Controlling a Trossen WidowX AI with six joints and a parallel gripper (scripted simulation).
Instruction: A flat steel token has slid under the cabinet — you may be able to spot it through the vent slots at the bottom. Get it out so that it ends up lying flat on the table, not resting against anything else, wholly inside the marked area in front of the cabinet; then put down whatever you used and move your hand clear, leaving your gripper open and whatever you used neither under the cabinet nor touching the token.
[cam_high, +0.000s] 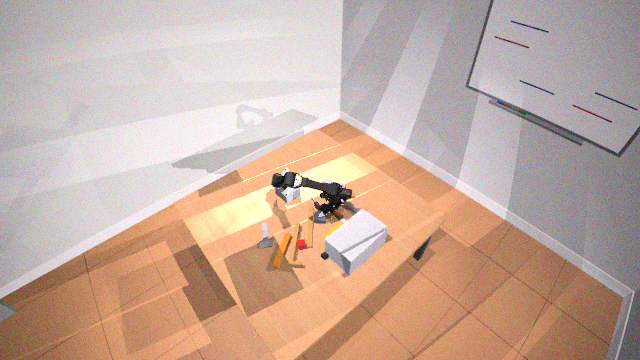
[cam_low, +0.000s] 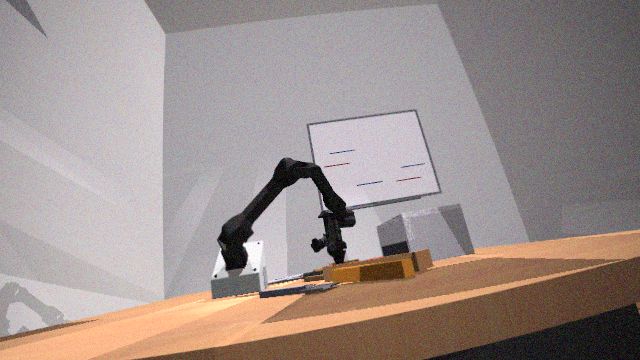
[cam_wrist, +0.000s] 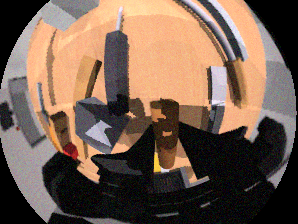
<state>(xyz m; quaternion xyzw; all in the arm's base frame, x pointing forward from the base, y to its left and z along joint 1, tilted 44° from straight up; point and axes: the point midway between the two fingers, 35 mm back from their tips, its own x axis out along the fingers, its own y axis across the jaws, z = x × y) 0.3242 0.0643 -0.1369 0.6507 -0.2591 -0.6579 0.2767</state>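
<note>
Right now the grey block is 1 cm behind my gripper tip, 10 cm to the right of it and 1 cm above it. Also, from my gripper tip: thin wooden stick (18 cm to the right); then red block (8 cm ahead, 30 cm to the right, 1 cm above); then grey bar (18 cm behind, 16 cm to the left).
</note>
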